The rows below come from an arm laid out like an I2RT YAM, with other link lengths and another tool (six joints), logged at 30 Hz.
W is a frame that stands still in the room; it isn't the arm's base.
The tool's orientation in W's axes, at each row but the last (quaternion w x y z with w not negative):
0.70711, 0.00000, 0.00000, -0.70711
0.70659, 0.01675, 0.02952, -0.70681
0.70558, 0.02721, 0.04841, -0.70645
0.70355, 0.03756, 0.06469, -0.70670
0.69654, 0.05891, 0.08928, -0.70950
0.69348, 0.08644, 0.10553, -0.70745
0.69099, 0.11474, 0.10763, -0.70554
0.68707, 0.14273, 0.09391, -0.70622
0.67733, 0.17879, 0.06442, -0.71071
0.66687, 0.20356, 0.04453, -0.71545
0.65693, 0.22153, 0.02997, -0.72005
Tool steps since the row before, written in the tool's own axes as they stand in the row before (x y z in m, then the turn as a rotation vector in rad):
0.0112, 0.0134, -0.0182, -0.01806, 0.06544, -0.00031
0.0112, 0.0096, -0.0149, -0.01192, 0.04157, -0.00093
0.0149, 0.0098, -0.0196, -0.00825, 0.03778, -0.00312
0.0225, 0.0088, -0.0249, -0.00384, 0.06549, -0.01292
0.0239, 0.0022, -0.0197, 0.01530, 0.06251, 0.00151
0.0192, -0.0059, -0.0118, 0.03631, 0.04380, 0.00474
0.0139, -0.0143, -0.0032, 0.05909, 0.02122, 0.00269
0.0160, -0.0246, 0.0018, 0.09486, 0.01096, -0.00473
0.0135, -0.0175, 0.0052, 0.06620, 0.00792, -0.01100
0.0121, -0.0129, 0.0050, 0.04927, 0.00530, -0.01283
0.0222, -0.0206, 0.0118, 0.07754, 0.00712, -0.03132
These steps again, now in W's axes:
0.0134, -0.0112, -0.0182, 0.06544, 0.01806, -0.00031
0.0093, -0.0102, -0.0158, 0.04156, 0.01197, -0.00090
0.0092, -0.0127, -0.0214, 0.03769, 0.00855, -0.00335
0.0077, -0.0187, -0.0282, 0.06498, 0.00555, -0.01475
0.0009, -0.0193, -0.0243, 0.06216, -0.01613, -0.00450
-0.0066, -0.0152, -0.0163, 0.04305, -0.03694, -0.00648
-0.0145, -0.0119, -0.0075, 0.02007, -0.05746, -0.01566
-0.0249, -0.0147, -0.0052, 0.00984, -0.08838, -0.03512
-0.0184, -0.0131, -0.0024, 0.00842, -0.05913, -0.03161
-0.0140, -0.0116, -0.0024, 0.00676, -0.04239, -0.02789
-0.0239, -0.0219, -0.0024, 0.01259, -0.06282, -0.05422

